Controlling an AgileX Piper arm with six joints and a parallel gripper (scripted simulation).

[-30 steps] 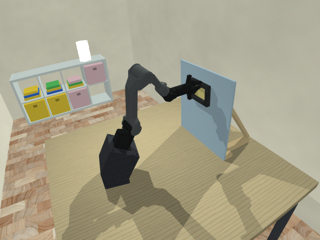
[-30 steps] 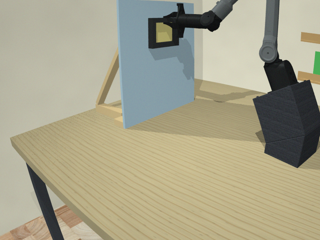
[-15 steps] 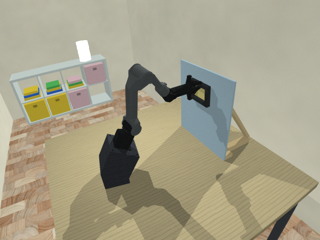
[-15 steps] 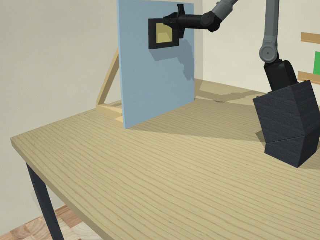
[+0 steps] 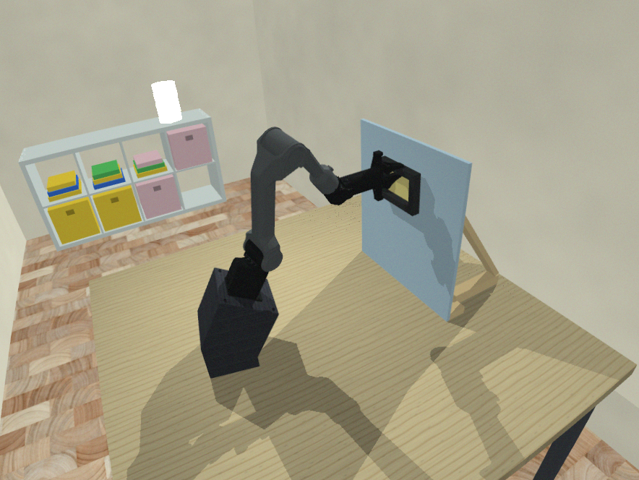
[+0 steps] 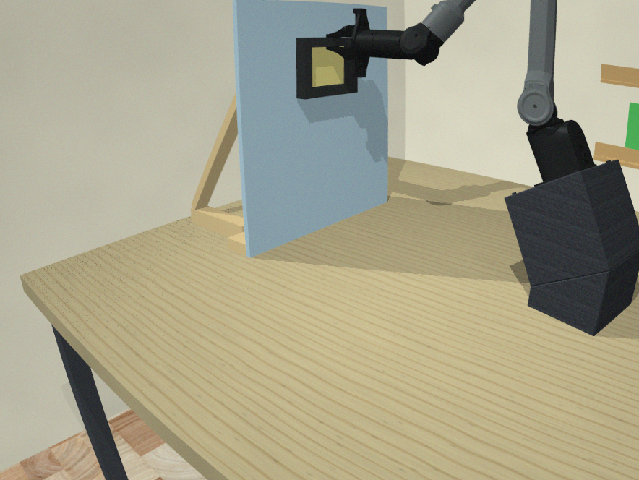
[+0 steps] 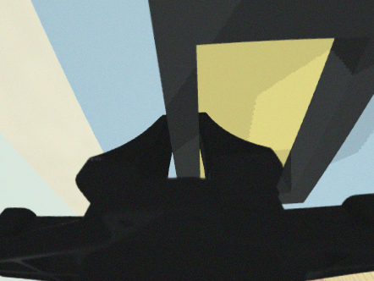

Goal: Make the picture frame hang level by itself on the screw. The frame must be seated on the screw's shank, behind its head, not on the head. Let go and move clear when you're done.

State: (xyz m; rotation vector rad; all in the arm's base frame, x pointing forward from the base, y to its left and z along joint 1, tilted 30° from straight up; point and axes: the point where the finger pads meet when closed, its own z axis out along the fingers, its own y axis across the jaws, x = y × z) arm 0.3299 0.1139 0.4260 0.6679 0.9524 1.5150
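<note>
Right now the black picture frame is 10 mm ahead of my hand, 10 mm to the left of it and 50 mm below it. From my hand the other things lie so: blue wall board: 30 mm ahead, 10 mm to the left, 170 mm below.
</note>
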